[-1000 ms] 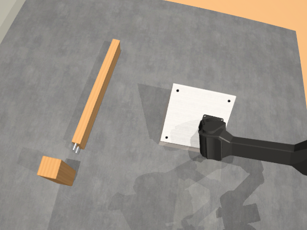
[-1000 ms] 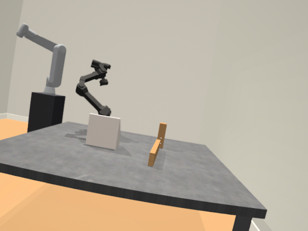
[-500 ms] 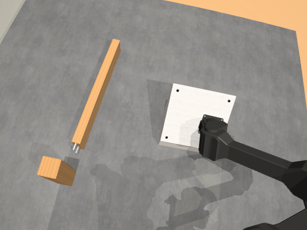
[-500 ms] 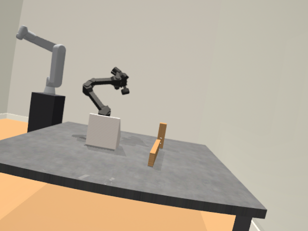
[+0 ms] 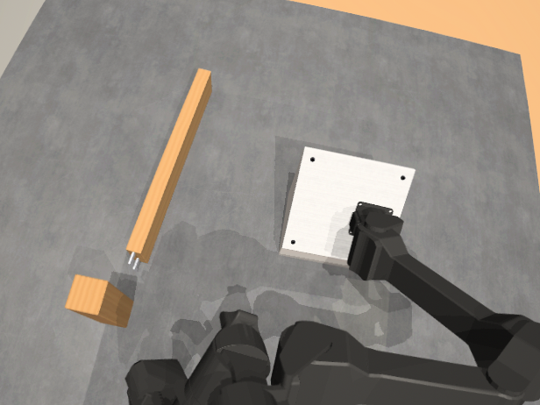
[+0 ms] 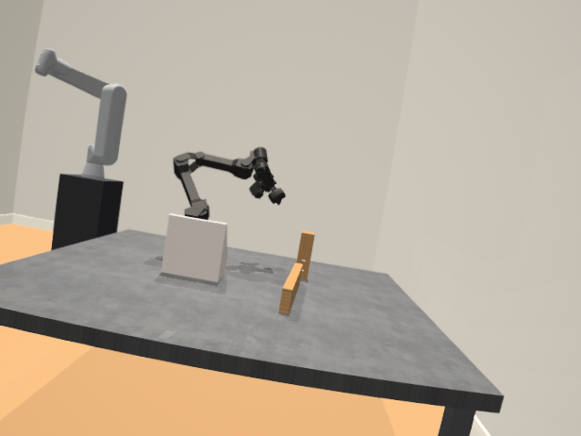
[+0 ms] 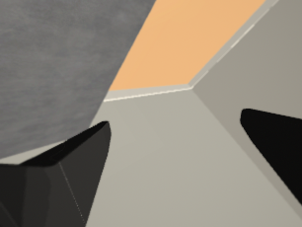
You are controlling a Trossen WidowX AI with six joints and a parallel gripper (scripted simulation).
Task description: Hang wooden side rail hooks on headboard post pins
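Now: the headboard post 200 mm to the right of my gripper tip, 200 mm below it and 170 mm ahead of it.
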